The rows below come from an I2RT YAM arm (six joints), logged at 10 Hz.
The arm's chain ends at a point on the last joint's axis. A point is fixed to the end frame.
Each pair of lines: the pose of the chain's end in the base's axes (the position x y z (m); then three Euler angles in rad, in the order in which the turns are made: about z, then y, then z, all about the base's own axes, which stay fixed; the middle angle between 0 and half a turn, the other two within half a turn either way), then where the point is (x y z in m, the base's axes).
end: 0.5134, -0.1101, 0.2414, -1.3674, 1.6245, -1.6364
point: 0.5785 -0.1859 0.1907
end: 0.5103, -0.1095, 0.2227, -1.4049, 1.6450, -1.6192
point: 0.5749 -0.1828 0.1679
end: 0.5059, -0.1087, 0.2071, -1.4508, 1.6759, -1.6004
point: 0.5696 -0.1787 0.1471
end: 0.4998, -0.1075, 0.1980, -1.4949, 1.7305, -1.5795
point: 0.5626 -0.1723 0.1316
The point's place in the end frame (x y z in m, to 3 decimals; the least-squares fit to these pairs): -0.059 0.060 0.074
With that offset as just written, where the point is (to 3 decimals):
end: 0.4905, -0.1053, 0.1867, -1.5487, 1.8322, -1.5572
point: 0.552 -0.161 0.111
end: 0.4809, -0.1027, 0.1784, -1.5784, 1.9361, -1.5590
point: 0.540 -0.150 0.096
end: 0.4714, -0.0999, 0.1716, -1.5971, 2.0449, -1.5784
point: 0.529 -0.138 0.083
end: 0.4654, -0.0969, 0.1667, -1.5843, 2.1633, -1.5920
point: 0.523 -0.126 0.075
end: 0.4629, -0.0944, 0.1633, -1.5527, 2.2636, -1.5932
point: 0.523 -0.115 0.071
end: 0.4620, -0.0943, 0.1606, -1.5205, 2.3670, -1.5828
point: 0.524 -0.106 0.068
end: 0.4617, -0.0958, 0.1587, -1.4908, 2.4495, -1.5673
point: 0.525 -0.100 0.067
